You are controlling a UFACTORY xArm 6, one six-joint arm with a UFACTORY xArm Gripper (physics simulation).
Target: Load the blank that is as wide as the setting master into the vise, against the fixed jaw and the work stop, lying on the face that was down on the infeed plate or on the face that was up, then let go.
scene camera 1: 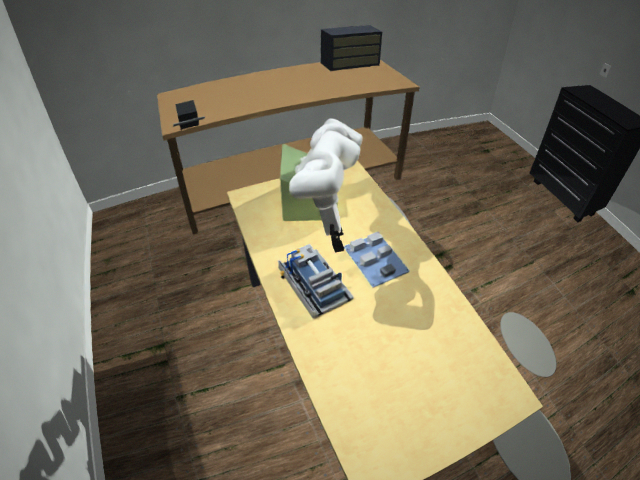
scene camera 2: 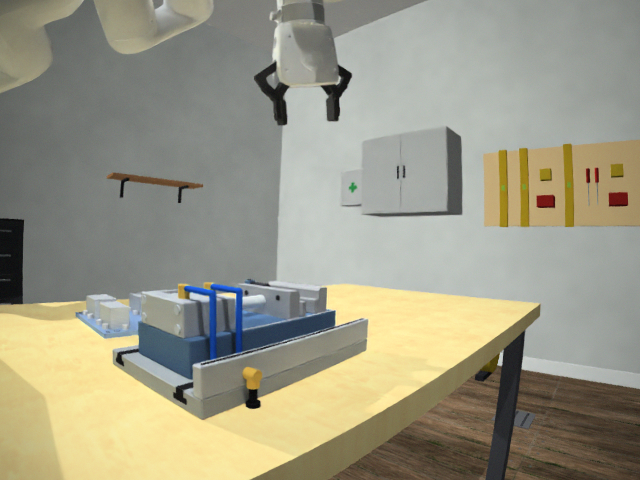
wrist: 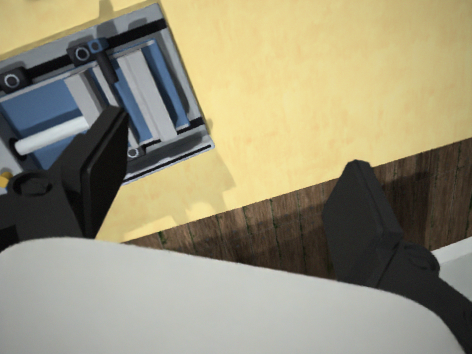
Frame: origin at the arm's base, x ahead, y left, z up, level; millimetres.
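Seen in the pictures: gripper, between the fingertips: [scene camera 1: 339, 243] [scene camera 2: 308, 123] [wrist: 234, 164].
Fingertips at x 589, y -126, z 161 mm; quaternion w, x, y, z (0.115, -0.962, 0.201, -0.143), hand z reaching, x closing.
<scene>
Pixels of each thing's top centre, then the offset from my fingertips to it.
- vise, centre of its top: [wrist: 67, 138] [scene camera 2: 250, 287] [scene camera 1: 314, 268] dz -259, dx -130, dy -32 mm
- blue infeed plate, centre of its top: [scene camera 2: 152, 315] [scene camera 1: 376, 258] dz -350, dx -143, dy +268 mm
- dark block, centre of its top: [scene camera 1: 388, 268] dz -325, dx -53, dy +272 mm
- long grey rail, centre of its top: [scene camera 2: 303, 336] [scene camera 1: 295, 284] dz -308, dx -120, dy -121 mm
The vise [scene camera 1: 336, 304] [scene camera 2: 170, 345] [wrist: 42, 104] stands on the table, with its fixed jaw [scene camera 1: 328, 287] [wrist: 150, 97] at the end away from the white rod. The dark work stop arm [wrist: 106, 67] reaches over the jaws. The blue infeed plate [scene camera 1: 373, 277] [scene camera 2: 121, 333] lies beside the vise and bears several grey blanks, among them one blank [scene camera 1: 368, 258] and another blank [scene camera 1: 375, 239]. A dark block [scene camera 1: 387, 269], possibly the setting master, sits near the plate's front corner. Widths are too small to compare. My gripper [scene camera 1: 337, 249] [scene camera 2: 307, 121] [wrist: 234, 164] is open and empty, high above the table.
Blue pipes [scene camera 2: 239, 320] rise at the vise's rod end, and a long grey rail [scene camera 2: 289, 356] runs along its side. A green panel [scene camera 1: 299, 201] stands behind, by the arm. The table edge [wrist: 200, 217] passes below the fingers in the wrist view.
</scene>
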